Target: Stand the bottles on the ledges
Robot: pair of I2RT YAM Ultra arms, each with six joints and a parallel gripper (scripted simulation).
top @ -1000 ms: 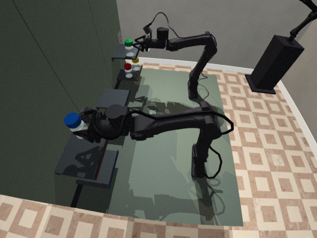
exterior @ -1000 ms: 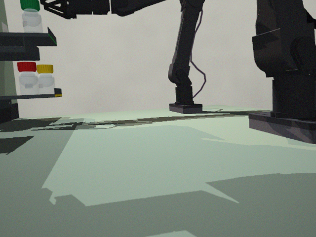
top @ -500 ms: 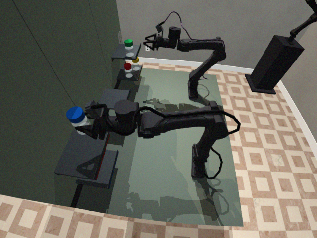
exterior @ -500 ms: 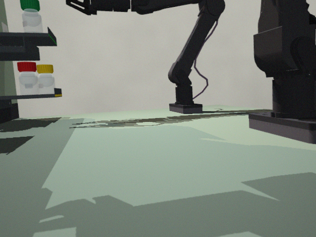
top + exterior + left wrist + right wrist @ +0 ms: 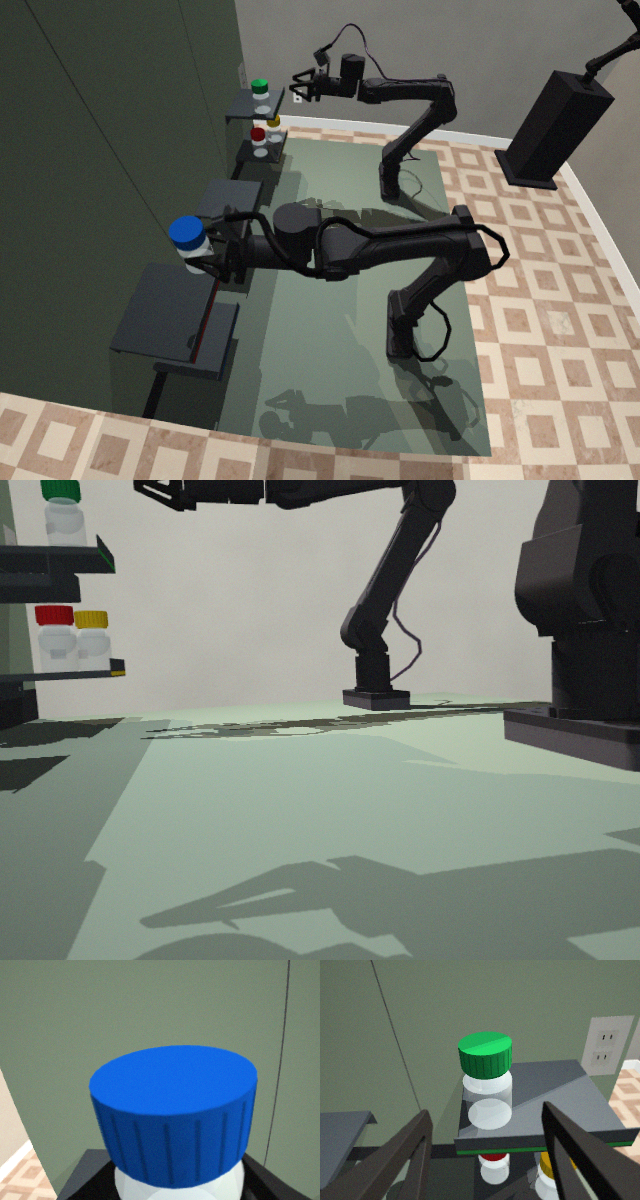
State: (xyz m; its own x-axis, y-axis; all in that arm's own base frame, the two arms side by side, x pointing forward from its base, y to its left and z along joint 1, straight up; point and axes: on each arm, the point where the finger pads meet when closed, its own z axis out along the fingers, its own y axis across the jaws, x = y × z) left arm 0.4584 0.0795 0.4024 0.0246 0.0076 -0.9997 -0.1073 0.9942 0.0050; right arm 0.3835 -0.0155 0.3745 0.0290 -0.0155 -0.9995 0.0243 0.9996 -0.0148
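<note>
Now: right hand 150 mm short of the red-capped bottle and 250 mm above it. Round my right hand: blue-capped bottle (80 mm ahead, 670 mm to the left, 30 mm above); then green-capped bottle (110 mm ahead, 60 mm below); then yellow-capped bottle (110 mm ahead, 100 mm to the right, 250 mm below).
</note>
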